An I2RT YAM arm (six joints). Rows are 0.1 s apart.
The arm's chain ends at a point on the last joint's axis. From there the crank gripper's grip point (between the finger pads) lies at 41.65 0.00 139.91 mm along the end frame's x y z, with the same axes.
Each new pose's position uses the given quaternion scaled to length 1; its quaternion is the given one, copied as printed.
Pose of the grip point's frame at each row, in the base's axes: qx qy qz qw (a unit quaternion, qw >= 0); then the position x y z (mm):
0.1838, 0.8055, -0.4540, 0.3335, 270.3, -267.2, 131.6
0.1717, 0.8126, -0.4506, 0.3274, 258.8, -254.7, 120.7
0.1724, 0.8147, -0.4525, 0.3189, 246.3, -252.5, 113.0
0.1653, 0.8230, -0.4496, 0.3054, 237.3, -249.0, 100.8
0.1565, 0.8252, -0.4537, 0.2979, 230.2, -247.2, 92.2
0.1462, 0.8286, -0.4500, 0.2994, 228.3, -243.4, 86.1
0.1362, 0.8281, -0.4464, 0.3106, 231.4, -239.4, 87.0
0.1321, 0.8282, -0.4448, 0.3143, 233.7, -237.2, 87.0
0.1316, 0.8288, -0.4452, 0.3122, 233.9, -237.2, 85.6
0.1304, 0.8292, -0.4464, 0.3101, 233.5, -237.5, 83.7
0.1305, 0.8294, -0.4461, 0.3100, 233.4, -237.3, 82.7
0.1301, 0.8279, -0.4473, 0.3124, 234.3, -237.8, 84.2
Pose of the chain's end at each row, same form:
0.1838, 0.8055, -0.4540, 0.3335, 248.0, -147.4, 212.0
0.1717, 0.8126, -0.4506, 0.3274, 236.3, -135.8, 202.4
0.1724, 0.8147, -0.4525, 0.3189, 226.1, -133.6, 195.3
0.1653, 0.8230, -0.4496, 0.3054, 219.4, -131.2, 185.2
0.1565, 0.8252, -0.4537, 0.2979, 213.5, -128.9, 176.1
0.1462, 0.8286, -0.4500, 0.2994, 209.7, -125.7, 170.4
0.1362, 0.8281, -0.4464, 0.3106, 208.5, -122.0, 170.6
0.1321, 0.8282, -0.4448, 0.3143, 209.3, -120.0, 170.5
0.1316, 0.8288, -0.4452, 0.3122, 210.0, -120.0, 169.2
0.1304, 0.8292, -0.4464, 0.3101, 210.1, -120.1, 167.2
0.1305, 0.8294, -0.4461, 0.3100, 210.0, -119.9, 166.3
0.1301, 0.8279, -0.4473, 0.3124, 210.3, -120.1, 167.2

